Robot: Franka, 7 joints.
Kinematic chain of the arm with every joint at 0, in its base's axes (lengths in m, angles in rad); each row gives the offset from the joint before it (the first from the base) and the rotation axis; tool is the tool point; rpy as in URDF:
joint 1: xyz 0 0 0.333 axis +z
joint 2: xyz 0 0 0 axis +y
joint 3: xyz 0 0 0.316 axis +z
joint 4: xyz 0.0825 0 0 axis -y
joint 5: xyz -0.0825 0 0.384 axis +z
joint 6: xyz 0 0 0 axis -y
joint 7: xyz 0.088 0 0 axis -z
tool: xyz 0 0 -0.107 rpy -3.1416 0 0
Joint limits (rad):
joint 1: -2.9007..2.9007
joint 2: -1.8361..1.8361
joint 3: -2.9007..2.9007
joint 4: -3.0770..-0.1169
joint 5: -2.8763..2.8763
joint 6: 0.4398..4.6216
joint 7: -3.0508..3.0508
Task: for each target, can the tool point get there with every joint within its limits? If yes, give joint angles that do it. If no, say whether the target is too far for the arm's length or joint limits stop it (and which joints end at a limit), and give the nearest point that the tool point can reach.
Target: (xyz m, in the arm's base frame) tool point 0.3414 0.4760 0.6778
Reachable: yes | joints 0.7037 0.0761 0.0608 -1.5502 1.3792 1.5243 -0.7683
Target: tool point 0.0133 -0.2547 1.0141
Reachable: yes | joints 1.7983 -0.0144 2.3833 -0.6270 -1.3220 4.1194 -1.8836
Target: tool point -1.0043 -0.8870 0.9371
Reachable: no: too far | nearest point -0.5862 -0.5177 0.6856 | short by 0.612 m
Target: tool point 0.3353 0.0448 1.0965
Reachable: yes | joints 2.4097 -0.4667 -0.8905 -0.5099 -0.8766 1.9936 0.5094
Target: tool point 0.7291 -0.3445 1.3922
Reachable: no: too far | nearest point 0.4699 -0.2220 1.0156 | short by 0.473 m
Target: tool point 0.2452 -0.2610 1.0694
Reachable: yes | joints -0.8226 0.0542 0.1835 -0.5263 2.4018 3.0948 0.9621
